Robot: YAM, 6 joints.
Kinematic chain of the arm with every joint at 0, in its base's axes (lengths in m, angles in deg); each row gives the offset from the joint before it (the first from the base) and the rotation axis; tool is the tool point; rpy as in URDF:
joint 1: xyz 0 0 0.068 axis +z
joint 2: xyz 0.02 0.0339 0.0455 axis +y
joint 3: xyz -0.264 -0.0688 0 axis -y
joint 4: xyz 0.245 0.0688 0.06 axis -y
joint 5: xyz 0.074 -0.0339 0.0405 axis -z
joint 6: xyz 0.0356 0 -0.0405 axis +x
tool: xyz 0 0 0 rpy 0 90 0
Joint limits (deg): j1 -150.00..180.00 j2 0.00..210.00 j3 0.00..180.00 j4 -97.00..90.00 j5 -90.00..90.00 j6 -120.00..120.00
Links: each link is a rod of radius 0.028 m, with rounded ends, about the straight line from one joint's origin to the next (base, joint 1, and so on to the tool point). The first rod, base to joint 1, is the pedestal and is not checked.
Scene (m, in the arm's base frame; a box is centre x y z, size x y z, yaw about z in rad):
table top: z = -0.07
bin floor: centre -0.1 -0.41 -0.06 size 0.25 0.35 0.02 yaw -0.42
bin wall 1: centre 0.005 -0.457 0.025 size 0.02 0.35 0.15 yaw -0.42
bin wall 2: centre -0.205 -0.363 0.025 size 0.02 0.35 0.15 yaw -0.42
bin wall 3: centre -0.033 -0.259 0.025 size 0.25 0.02 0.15 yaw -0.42
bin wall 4: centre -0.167 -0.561 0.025 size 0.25 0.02 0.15 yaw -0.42
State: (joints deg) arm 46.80 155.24 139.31 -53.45 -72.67 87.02
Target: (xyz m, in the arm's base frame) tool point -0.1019 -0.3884 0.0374
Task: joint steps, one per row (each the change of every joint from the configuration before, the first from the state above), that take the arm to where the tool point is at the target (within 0.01 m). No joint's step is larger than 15 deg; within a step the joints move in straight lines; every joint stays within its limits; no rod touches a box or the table.
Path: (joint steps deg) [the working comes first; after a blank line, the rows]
Joints at the target: -109.27 147.20 98.64 -74.42 -64.04 87.02
Straight joint move there: touches bin wall 1.

1: -14.19 -2.91 -3.26 -2.42 0.68 0.00
2: -14.19 -2.91 -3.27 -2.42 0.68 0.00
3: -14.20 -2.91 -3.26 -2.41 0.69 0.00
4: -14.19 -2.92 -3.26 -2.42 0.68 0.00
5: -14.19 -2.91 -3.27 -2.42 0.68 0.00
6: -14.19 -2.91 -3.26 -2.42 0.68 0.00
7: -14.20 -2.91 -3.26 -2.42 0.68 0.00
8: -14.19 -2.91 -3.26 -2.41 0.69 0.00
9: -14.19 -2.91 -3.27 -2.42 0.68 0.00
10: -14.19 -2.91 -3.26 -2.42 0.68 0.00
11: -14.20 -2.92 -3.26 -2.42 0.68 0.00
12: 0.03 12.00 -2.39 2.82 0.57 0.00
13: 0.02 11.99 -2.39 2.81 0.56 0.00

